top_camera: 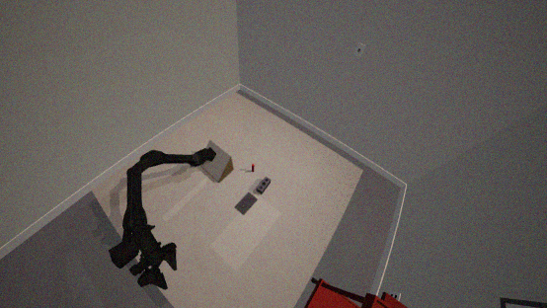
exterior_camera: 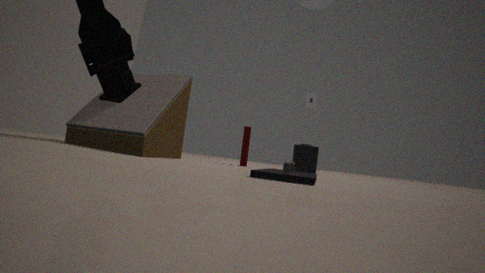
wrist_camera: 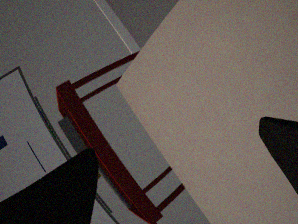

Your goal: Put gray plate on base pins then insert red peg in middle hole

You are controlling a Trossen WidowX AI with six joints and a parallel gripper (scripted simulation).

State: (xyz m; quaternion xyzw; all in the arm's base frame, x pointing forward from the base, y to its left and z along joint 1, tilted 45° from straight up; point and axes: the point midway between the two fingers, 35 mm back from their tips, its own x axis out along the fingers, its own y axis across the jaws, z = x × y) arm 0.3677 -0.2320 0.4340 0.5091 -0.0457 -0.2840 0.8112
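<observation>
Now: the gray plate 590 mm to the left of my gripper tip, 170 mm below it and 60 mm behind it. Round my gripper tip: red peg: 620 mm to the left, 190 mm behind, 170 mm below; dark base: 440 mm to the left, 200 mm below, 60 mm behind.
</observation>
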